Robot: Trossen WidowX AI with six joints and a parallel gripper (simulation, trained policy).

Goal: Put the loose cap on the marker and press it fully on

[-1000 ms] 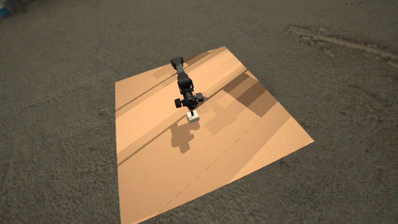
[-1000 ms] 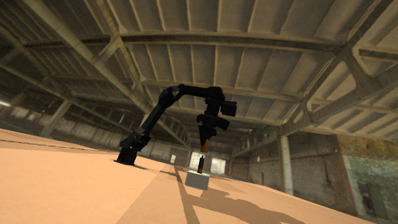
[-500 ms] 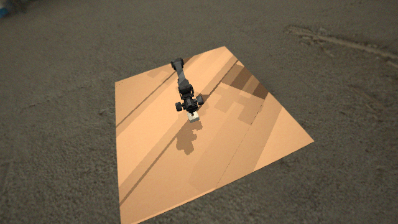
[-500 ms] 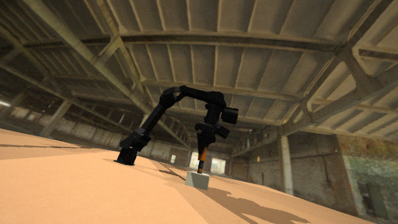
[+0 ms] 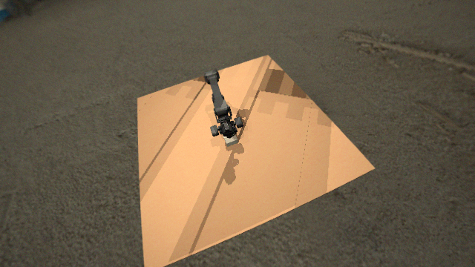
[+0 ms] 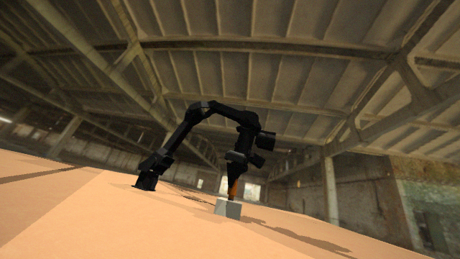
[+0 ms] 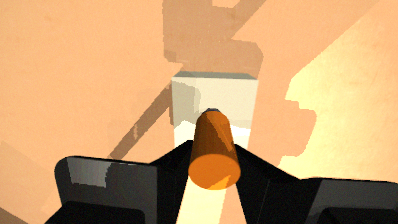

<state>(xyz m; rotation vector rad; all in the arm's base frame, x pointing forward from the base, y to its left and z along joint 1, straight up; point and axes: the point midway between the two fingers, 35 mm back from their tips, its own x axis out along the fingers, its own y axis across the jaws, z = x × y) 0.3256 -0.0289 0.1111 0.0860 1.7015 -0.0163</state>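
My gripper tip is now 1 cm short of the orange cap and 1 cm below it. Also, from my gripper tip: holder block 1 cm ahead, 6 cm below.
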